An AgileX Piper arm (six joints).
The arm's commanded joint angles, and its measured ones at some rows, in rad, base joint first. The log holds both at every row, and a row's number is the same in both.
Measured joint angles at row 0:
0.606, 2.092, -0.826, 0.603, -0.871, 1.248
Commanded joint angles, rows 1 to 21:
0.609, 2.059, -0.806, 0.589, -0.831, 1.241
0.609, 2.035, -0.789, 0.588, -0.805, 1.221
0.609, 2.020, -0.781, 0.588, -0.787, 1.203
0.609, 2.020, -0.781, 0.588, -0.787, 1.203
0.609, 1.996, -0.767, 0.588, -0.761, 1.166
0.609, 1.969, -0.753, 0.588, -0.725, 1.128
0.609, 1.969, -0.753, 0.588, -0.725, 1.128
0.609, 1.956, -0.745, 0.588, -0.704, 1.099
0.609, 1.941, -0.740, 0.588, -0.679, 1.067
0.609, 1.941, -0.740, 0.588, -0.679, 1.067
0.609, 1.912, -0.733, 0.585, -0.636, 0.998
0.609, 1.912, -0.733, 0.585, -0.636, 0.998
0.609, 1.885, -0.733, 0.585, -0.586, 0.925
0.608, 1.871, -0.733, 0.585, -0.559, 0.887
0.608, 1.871, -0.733, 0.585, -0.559, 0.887
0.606, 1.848, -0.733, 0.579, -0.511, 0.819
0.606, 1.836, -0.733, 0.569, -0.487, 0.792
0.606, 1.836, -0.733, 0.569, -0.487, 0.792
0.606, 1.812, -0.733, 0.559, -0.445, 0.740
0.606, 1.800, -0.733, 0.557, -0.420, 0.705
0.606, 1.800, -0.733, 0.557, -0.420, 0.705
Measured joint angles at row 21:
0.606, 1.829, -0.735, 0.576, -0.471, 0.778
